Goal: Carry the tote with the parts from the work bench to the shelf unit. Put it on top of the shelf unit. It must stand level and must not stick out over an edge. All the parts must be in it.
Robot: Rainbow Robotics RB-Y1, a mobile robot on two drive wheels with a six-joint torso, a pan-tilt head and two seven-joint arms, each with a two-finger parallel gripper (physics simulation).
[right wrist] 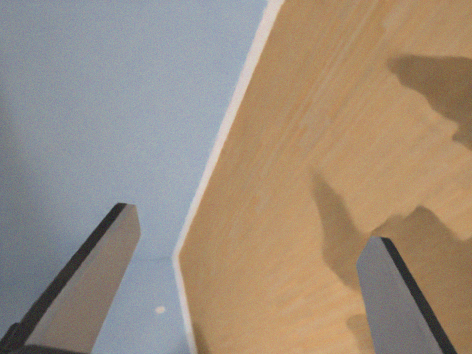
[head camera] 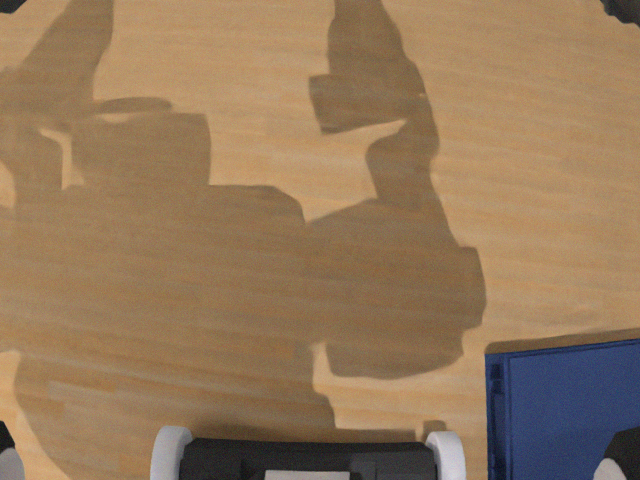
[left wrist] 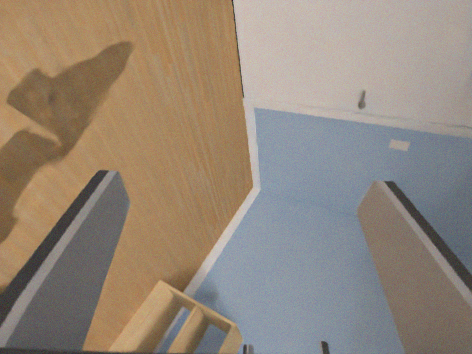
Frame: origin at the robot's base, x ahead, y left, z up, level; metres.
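Seen in the pictures: left gripper, between the fingertips: (left wrist: 246,191); right gripper, between the fingertips: (right wrist: 249,234) (left wrist: 283,343).
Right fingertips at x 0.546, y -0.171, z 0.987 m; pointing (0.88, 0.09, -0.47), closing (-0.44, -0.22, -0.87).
Note:
A point is followed by its place in that frame.
The tote, its parts and the work bench do not show in these views. A pale wooden open unit with compartments (left wrist: 150,312) @[z 0.080, x 0.465, y -1.378 m], which looks like the shelf unit, stands near the wall at the bottom of the left wrist view, cut off by the picture edge. My left gripper (left wrist: 246,191) @[z 0.981, x 0.548, y 0.171 m] is open, with nothing between its fingers. My right gripper (right wrist: 249,234) @[z 0.987, x 0.546, y -0.171 m] is open, with nothing between its fingers. The fingers of both grippers do not show clearly in the head view.
A blue box-like object (head camera: 573,397) @[z 0.148, x 0.160, y -0.524 m] stands on the wooden floor (head camera: 542,206) @[z 0.001, x 0.586, y -0.527 m] at the lower right of the head view, close beside my dark base (head camera: 310,457) @[z 0.185, x 0.067, y -0.004 m]. Blue walls (left wrist: 300,250) @[z 0.736, x 1.473, y -1.882 m] (right wrist: 110,100) @[z 0.989, x 2.302, y 0.840 m] with white skirting show in both wrist views. Robot shadows lie across the floor.

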